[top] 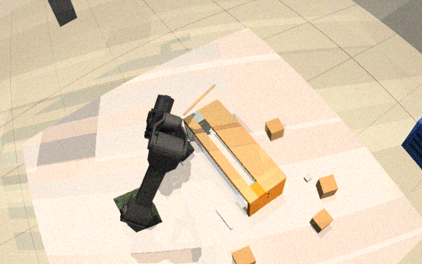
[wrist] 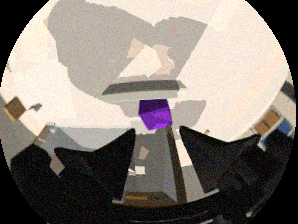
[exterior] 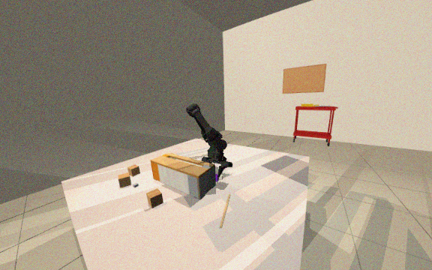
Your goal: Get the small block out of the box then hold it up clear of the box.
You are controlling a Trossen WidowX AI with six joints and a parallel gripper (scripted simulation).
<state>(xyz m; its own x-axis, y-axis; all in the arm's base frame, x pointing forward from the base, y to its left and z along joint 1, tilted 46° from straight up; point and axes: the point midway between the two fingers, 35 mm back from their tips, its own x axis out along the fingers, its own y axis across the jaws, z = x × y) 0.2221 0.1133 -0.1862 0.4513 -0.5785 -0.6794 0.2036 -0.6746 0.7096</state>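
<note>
The purple block lies 2 cm behind my gripper tip and 2 cm below it. Round my gripper tip: box 9 cm ahead, 15 cm to the right, 3 cm above; then wooden stick 12 cm ahead, 19 cm to the left, 3 cm below.
</note>
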